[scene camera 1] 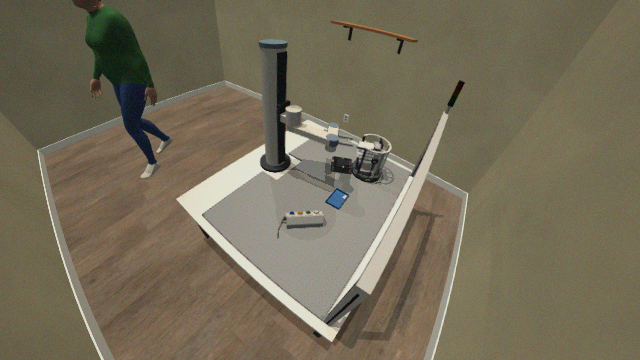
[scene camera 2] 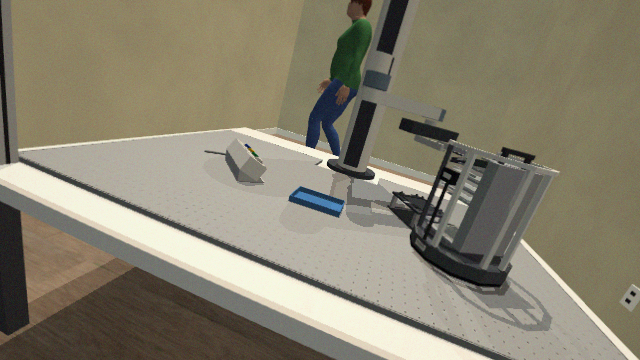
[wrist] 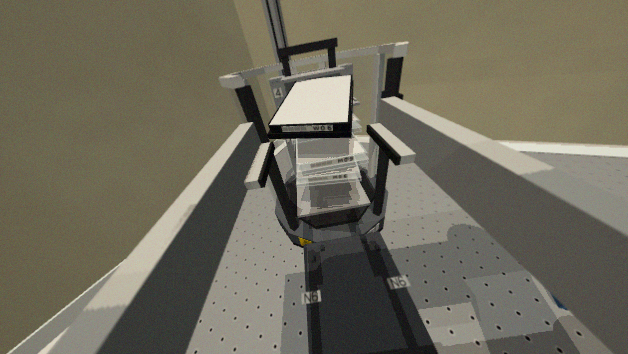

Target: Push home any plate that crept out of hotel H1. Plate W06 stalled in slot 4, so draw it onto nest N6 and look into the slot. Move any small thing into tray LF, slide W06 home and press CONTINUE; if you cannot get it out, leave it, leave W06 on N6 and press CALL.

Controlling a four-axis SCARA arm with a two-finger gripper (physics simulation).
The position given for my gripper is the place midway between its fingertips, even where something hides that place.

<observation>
My gripper (scene camera 2: 454, 151) carries nothing. Also in view: a plate labelled W06 (wrist: 321, 107). I also see a round plate rack (scene camera 2: 480, 206).
My gripper is seen too in the wrist view (wrist: 318, 125). The round plate rack is seen too in the wrist view (wrist: 312, 214).
</observation>
